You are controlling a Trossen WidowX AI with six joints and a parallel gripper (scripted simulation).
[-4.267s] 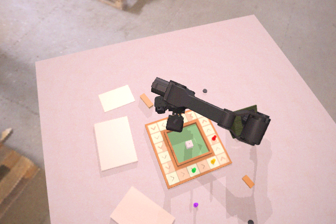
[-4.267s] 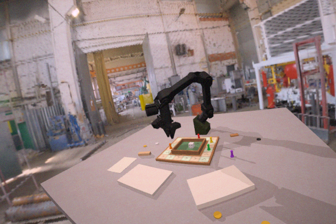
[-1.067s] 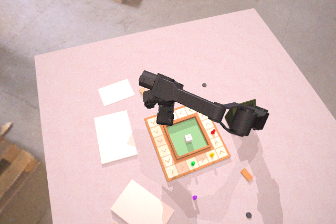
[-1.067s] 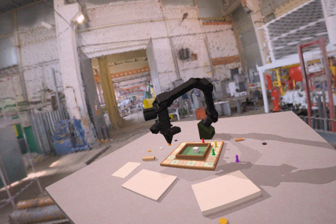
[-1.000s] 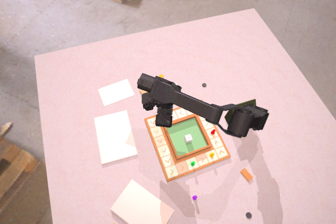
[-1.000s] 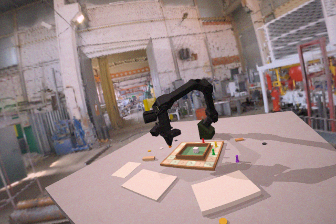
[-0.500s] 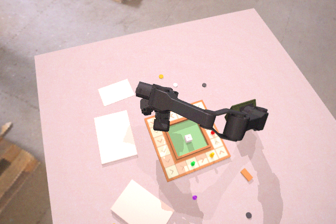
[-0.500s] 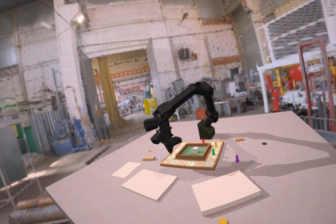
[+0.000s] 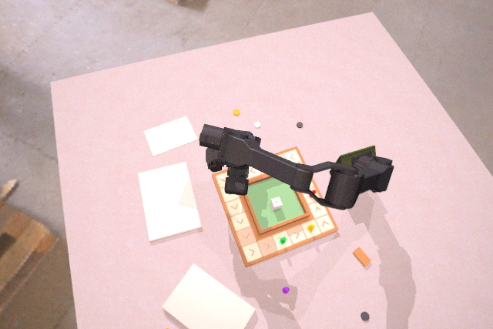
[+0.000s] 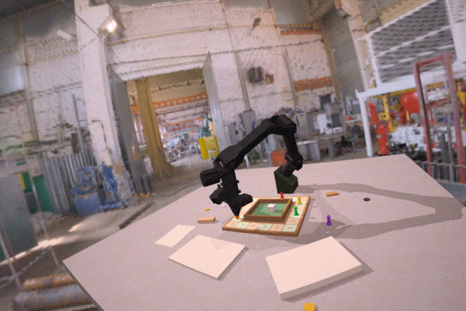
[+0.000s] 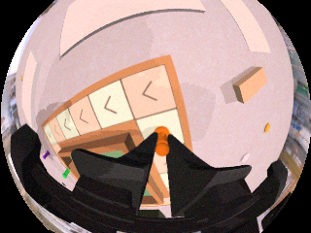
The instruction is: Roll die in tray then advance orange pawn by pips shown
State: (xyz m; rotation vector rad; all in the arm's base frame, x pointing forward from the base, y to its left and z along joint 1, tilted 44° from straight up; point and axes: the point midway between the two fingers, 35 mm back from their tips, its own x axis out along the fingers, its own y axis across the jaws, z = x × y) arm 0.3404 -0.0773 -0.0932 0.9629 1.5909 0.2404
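My gripper tip is 1 cm below the orange pawn. The rest, counted from my gripper tip: green tray (11 cm to the left, 7 cm behind, 2 cm below); then wooden block (14 cm to the right, 3 cm ahead, 2 cm below); then white die (13 cm to the left, 7 cm behind).
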